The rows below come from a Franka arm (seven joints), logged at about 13 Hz.
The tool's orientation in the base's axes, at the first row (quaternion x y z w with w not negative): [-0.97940 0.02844 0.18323 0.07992]
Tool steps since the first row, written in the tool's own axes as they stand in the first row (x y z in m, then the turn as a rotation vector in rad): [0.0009 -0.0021 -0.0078 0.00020 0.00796 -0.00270]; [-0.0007 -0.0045 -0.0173 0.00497 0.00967 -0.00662]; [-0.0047 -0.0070 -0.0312 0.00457 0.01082 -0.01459]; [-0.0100 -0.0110 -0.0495 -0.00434 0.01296 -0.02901]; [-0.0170 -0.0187 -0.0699 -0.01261 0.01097 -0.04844]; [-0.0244 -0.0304 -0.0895 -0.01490 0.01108 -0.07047]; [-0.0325 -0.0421 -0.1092 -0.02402 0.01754 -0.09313]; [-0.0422 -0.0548 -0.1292 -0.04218 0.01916 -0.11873]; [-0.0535 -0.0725 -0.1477 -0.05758 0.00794 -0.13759]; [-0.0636 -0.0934 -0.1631 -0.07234 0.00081 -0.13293]
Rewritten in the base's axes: [0.0038 0.0007 0.0072 0.00047 -0.00830 0.00125]; [0.0059 0.0016 0.0168 0.00615 -0.01077 0.00287]; [0.0073 0.0018 0.0314 0.00851 -0.01322 0.01018]; [0.0092 0.0028 0.0508 0.00514 -0.01750 0.02638]; [0.0105 0.0072 0.0732 0.00449 -0.01857 0.04755]; [0.0116 0.0157 0.0957 0.01016 -0.02229 0.06863]; [0.0120 0.0241 0.1184 0.00914 -0.03220 0.09185]; [0.0111 0.0336 0.1422 0.00117 -0.03759 0.12177]; [0.0087 0.0482 0.1659 -0.00554 -0.02928 0.14636]; [0.0065 0.0665 0.1868 -0.02033 -0.02108 0.14848]
